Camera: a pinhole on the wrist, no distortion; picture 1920 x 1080 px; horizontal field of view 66.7 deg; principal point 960.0 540.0 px. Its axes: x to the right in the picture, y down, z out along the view. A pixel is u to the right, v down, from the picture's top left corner.
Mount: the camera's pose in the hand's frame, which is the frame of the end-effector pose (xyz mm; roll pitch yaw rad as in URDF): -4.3 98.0 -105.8 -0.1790 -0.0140 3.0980
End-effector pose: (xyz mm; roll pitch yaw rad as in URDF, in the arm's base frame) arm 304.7 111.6 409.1 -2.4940 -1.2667 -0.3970
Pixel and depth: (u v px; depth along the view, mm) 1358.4 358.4 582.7
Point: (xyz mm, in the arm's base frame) 728.9 187.0 131.5
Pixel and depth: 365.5 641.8 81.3
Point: 304.2 27.8 429.5
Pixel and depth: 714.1 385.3 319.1
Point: 534.9 92.5 395.6
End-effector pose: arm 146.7 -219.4 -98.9 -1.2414 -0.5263 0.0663
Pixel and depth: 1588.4 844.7 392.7
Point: -84.9 5.0 -74.5
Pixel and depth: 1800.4 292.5 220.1
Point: 55.2 -79.7 -212.4
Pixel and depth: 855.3 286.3 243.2
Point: 172.5 -53.3 -129.3
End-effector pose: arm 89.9 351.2 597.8 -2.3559 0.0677 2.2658
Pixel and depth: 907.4 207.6 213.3
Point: 89.4 346.0 442.1
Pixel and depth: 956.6 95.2 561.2
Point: -64.5 193.0 143.8
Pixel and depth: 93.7 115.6 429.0
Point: -170.6 440.6 250.2
